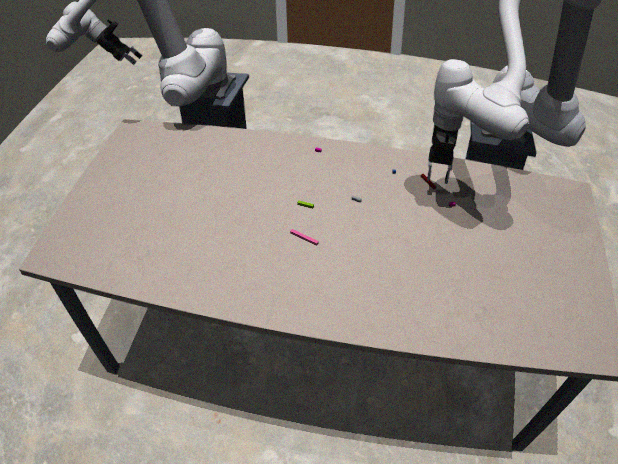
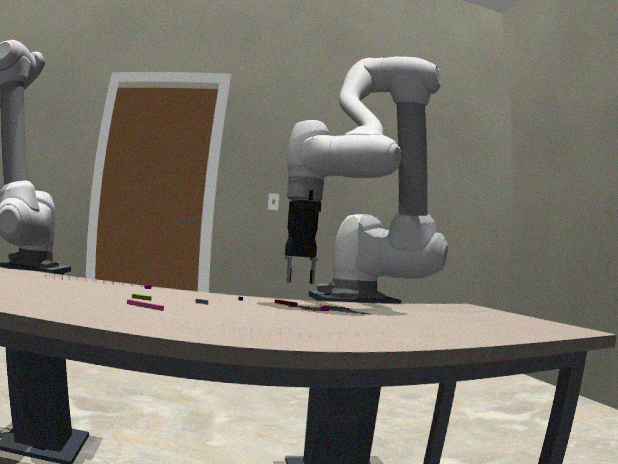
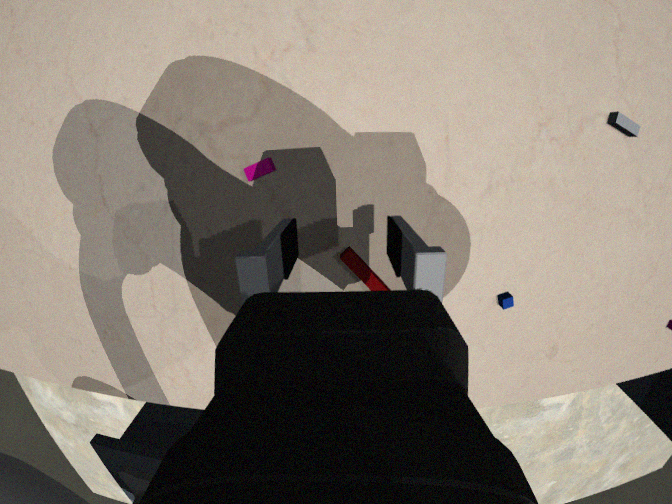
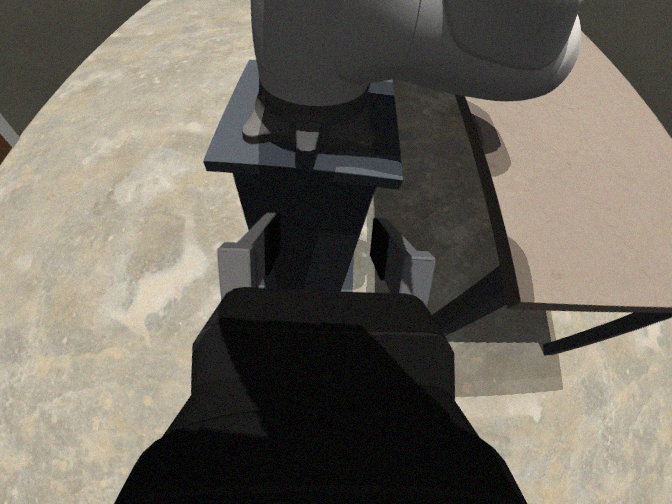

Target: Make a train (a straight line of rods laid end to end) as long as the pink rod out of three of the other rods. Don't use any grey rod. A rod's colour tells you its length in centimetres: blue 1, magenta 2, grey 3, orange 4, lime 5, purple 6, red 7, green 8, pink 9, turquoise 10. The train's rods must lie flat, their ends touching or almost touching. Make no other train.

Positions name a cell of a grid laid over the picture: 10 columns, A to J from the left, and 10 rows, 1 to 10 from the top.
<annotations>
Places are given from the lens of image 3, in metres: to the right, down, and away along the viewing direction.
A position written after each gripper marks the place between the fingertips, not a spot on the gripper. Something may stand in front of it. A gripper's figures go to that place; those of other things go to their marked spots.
left gripper (image 3: F5): 0.00, -0.01, 0.17
red rod (image 3: F6): 0.01, 0.00, 0.23
</annotations>
